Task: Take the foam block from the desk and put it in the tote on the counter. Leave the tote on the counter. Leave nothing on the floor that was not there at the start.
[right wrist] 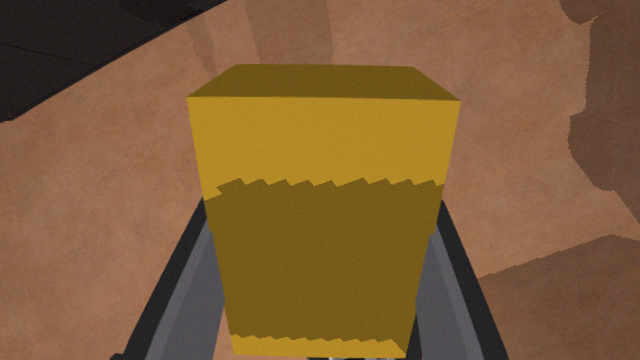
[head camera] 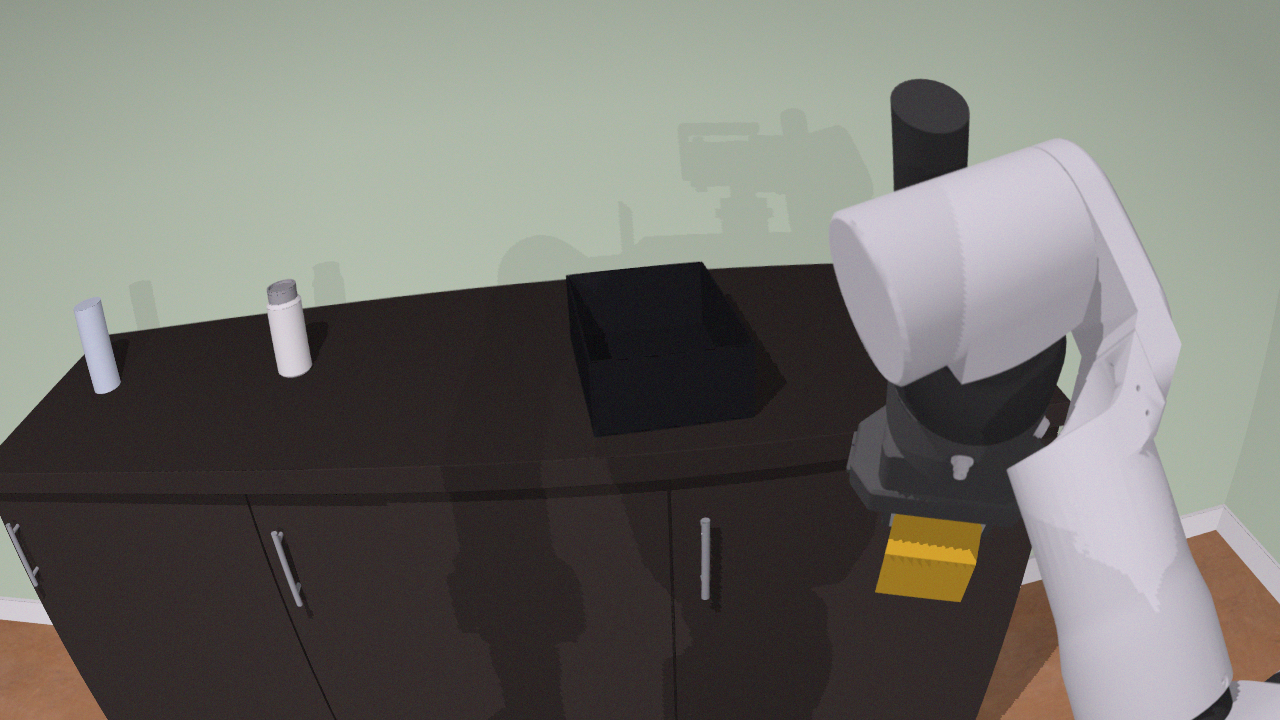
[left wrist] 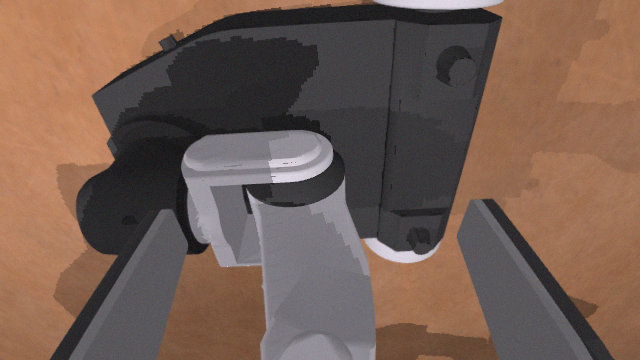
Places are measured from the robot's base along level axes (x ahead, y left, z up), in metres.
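Pixels of known places: left gripper, fingertip midpoint: (left wrist: 321, 223); right gripper, fingertip midpoint: (right wrist: 322, 212) (head camera: 938, 517).
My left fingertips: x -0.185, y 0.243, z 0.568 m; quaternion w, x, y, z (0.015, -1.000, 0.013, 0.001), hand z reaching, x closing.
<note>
Behind a point stands the place of what it marks.
The yellow foam block (head camera: 927, 564) {x 0.374, y -0.151, z 1.178 m} (right wrist: 322, 215) {x 0.424, y -0.173, z 1.203 m} is between the fingers of my right gripper (right wrist: 322, 212) {x 0.419, y -0.169, z 1.179 m}, which is shut on it. In the head camera view the block hangs below the gripper body, in front of the cabinet doors at the right, lower in the picture than the counter top. The black open tote (head camera: 673, 385) {x 1.035, y -0.021, z 0.969 m} stands on the dark counter (head camera: 429, 402) {x 1.129, y 0.308, z 0.911 m}, right of the picture's middle, to the left of my right arm. My left gripper (left wrist: 321, 223) {x -0.185, y 0.243, z 0.568 m} is open, with the robot's own base and torso behind its fingers. The desk does not show in the head camera view.
A white bottle with a grey cap (head camera: 290, 338) {x 1.229, y 0.564, z 0.979 m} and a pale blue cylinder (head camera: 97, 347) {x 1.207, y 1.011, z 1.003 m} stand on the counter at the left. The counter's front has doors with metal handles (head camera: 705, 559) {x 0.970, y -0.054, z 0.748 m}. A green wall (head camera: 429, 134) {x 1.573, y 0.371, z 1.207 m} rises behind. A dark cabinet edge (right wrist: 60, 50) {x 0.963, y 0.553, z 0.348 m} shows at the right wrist view's top left.
</note>
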